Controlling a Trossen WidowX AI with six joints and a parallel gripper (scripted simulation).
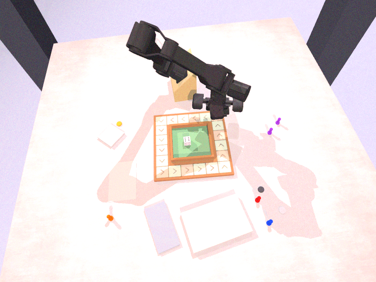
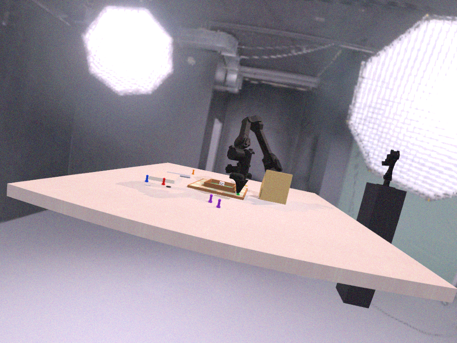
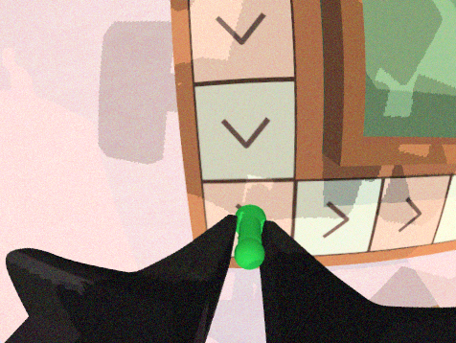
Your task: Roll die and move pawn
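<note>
Now: the white die 110 mm ahead of my gripper tip and 120 mm to the right of it. The rest, counted from my gripper tip: dice tray: 110 mm ahead, 110 mm to the right, 20 mm below; dark disc: 310 mm ahead, 120 mm to the left, 20 mm below; green pawn: right at my gripper tip.
</note>
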